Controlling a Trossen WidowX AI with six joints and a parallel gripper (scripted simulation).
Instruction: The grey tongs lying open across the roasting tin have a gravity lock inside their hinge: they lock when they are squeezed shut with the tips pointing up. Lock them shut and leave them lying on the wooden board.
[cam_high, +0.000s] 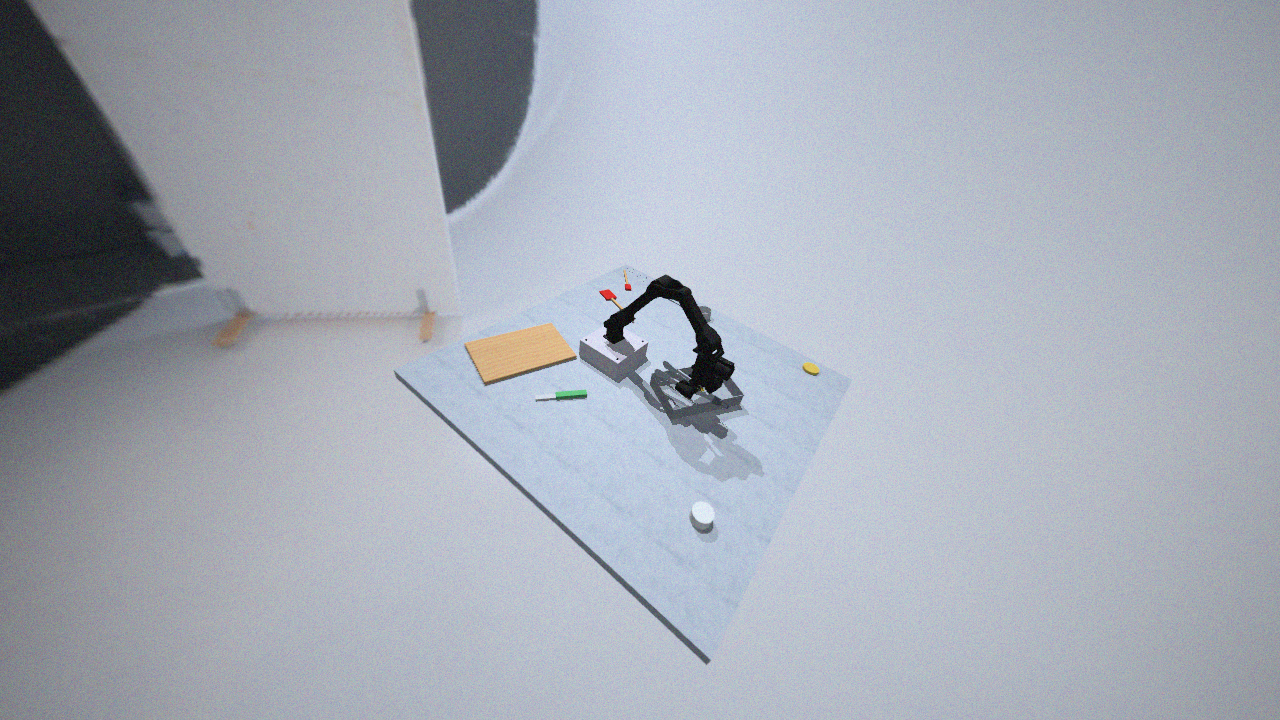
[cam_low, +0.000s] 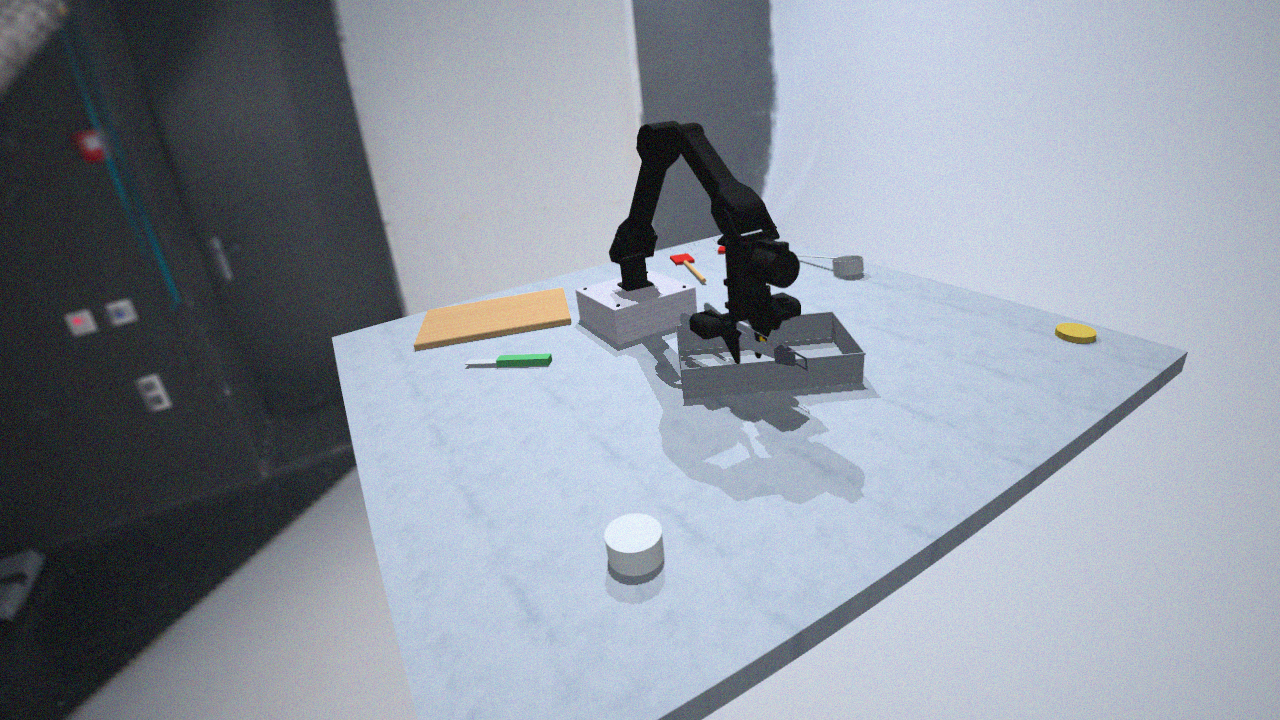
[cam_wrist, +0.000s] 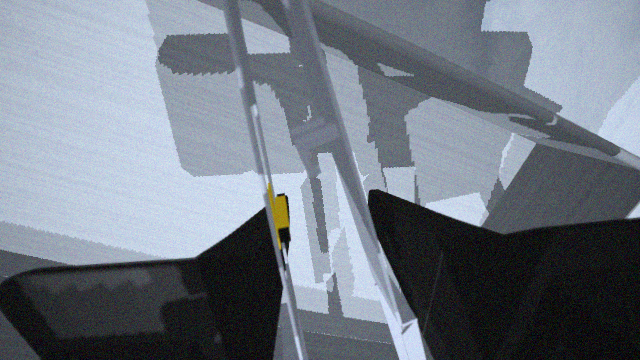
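The grey roasting tin is 2 cm behind my gripper tip and 4 cm to the left of it. The rest, counted from my gripper tip: white cylinder: 31 cm ahead, 35 cm to the right, 1 cm below; then wooden board: 60 cm behind, 34 cm to the right, 2 cm below; then yellow disc: 22 cm ahead, 60 cm to the left, 2 cm below.
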